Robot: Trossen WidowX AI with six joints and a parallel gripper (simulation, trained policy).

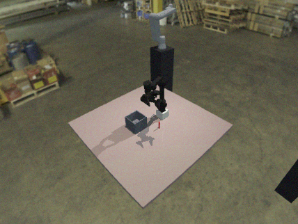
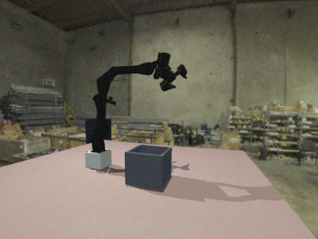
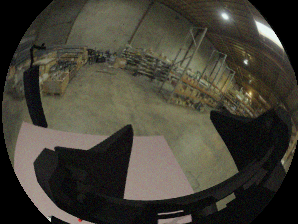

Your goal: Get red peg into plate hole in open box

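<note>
The red peg lies 44 cm below my gripper tip, 21 cm behind it and 20 cm to the right of it.
</note>
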